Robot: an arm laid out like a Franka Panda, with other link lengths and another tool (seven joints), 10 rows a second.
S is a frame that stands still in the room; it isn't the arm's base.
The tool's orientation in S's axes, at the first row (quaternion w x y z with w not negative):
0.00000 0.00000 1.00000 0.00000
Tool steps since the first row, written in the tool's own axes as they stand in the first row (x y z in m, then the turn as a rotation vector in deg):
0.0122 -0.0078 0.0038 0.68 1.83 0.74
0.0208 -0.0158 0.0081 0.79 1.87 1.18
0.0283 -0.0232 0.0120 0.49 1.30 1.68
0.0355 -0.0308 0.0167 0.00 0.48 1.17
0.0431 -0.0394 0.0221 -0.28 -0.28 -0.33
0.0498 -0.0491 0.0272 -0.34 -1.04 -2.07
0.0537 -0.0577 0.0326 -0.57 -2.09 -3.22
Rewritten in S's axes. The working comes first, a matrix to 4 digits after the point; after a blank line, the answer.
The tool's axes in the first row as the columns of a matrix, in S's axes (used below as rounded here):
-1.0000 0.0000 0.0000
0.0000 1.0000 0.0000
0.0000 0.0000 -1.0000

-0.0122 -0.0078 -0.0038 -0.68 1.83 -0.74
-0.0208 -0.0158 -0.0081 -0.79 1.87 -1.18
-0.0283 -0.0232 -0.0120 -0.49 1.30 -1.68
-0.0355 -0.0308 -0.0167 0.00 0.48 -1.17
-0.0431 -0.0394 -0.0221 0.28 -0.28 0.33
-0.0498 -0.0491 -0.0272 0.34 -1.04 2.07
-0.0537 -0.0577 -0.0326 0.57 -2.09 3.22

